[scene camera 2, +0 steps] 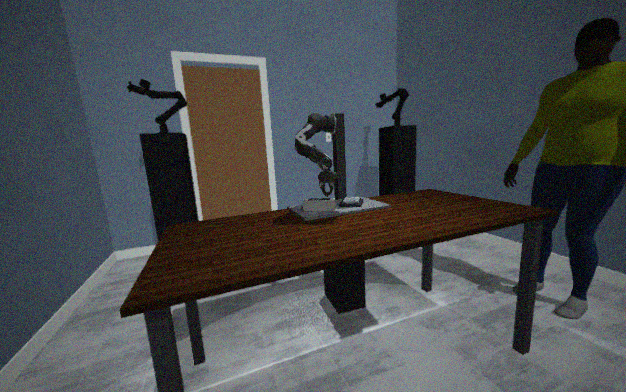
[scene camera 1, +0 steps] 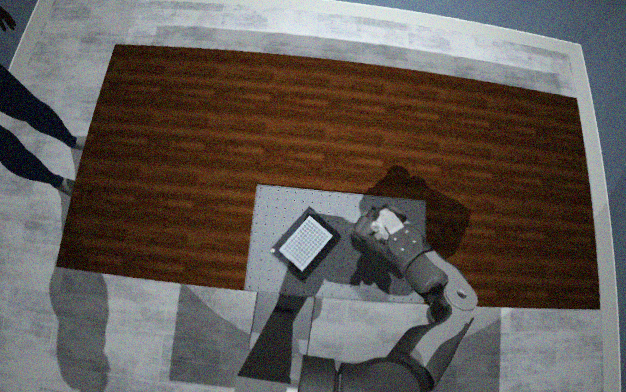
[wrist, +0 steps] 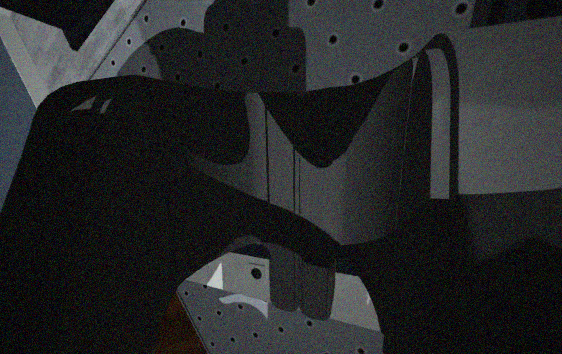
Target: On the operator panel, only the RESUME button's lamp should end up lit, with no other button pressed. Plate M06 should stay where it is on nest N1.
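Note:
My gripper (scene camera 2: 326, 193) (wrist: 309, 201) is shut, its fingertips together above the operator panel (scene camera 2: 316, 205) (wrist: 352, 297). In the wrist view the fingers cover most of the pale panel. One dark round lamp spot (wrist: 256, 273) shows left of the fingertips; I cannot tell which button it belongs to. The button labels are hidden, and whether the tips touch a button is unclear. In scene camera 1 the hand hides the panel and fingertips. Plate M06 (scene camera 1: 306, 243) (scene camera 2: 352, 199), white with a fine grid, lies on the dark nest N1 (scene camera 1: 324, 222), left of the hand.
The grey perforated board (scene camera 1: 267, 210) (wrist: 225, 330) lies on the brown wooden table (scene camera 1: 200, 125) (scene camera 2: 240, 250) under panel and nest. A person (scene camera 2: 575, 130) stands beside the table. Two small dark arms stand on black pedestals (scene camera 2: 170, 180) (scene camera 2: 397, 160) behind it.

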